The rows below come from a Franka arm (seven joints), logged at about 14 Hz.
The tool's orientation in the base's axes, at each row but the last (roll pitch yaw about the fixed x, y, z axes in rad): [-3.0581 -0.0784 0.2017]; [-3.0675 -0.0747 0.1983]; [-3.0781 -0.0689 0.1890]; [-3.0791 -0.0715 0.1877]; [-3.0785 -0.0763 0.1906]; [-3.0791 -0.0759 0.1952]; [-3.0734 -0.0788 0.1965]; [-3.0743 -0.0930 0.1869]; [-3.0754 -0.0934 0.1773]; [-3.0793 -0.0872 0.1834]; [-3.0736 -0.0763 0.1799]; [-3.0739 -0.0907 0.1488]
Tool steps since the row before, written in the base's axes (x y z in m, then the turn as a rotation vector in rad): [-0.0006 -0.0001 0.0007 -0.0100 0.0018 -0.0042]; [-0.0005 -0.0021 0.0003 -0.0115 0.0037 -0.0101]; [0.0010 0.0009 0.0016 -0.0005 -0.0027 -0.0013]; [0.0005 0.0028 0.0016 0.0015 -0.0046 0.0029]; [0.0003 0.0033 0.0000 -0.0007 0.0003 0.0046]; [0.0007 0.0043 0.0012 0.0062 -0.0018 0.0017]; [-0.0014 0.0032 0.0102 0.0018 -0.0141 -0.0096]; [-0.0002 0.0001 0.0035 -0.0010 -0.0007 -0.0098]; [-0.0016 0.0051 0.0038 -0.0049 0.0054 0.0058]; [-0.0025 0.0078 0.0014 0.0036 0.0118 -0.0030]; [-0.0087 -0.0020 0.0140 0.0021 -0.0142 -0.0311]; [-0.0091 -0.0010 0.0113 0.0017 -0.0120 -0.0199]
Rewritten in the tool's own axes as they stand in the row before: [-0.0006 -0.0001 -0.0007 -0.0097 -0.0035 0.0038]; [-0.0009 0.0019 -0.0005 -0.0113 -0.0052 0.0097]; [0.0013 -0.0008 -0.0015 -0.0011 0.0026 0.0011]; [0.0011 -0.0027 -0.0014 0.0008 0.0046 -0.0031]; [0.0009 -0.0032 0.0003 -0.0003 -0.0007 -0.0046]; [0.0016 -0.0041 -0.0008 0.0058 0.0029 -0.0014]; [0.0001 -0.0041 -0.0100 -0.0017 0.0148 0.0085]; [0.0001 -0.0004 -0.0035 -0.0020 0.0012 0.0096]; [-0.0003 -0.0055 -0.0035 -0.0033 -0.0066 -0.0057]; [-0.0009 -0.0082 -0.0010 0.0054 -0.0107 0.0042]; [-0.0078 -0.0006 -0.0146 -0.0028 0.0164 0.0299]; [-0.0081 -0.0012 -0.0120 -0.0019 0.0134 0.0189]
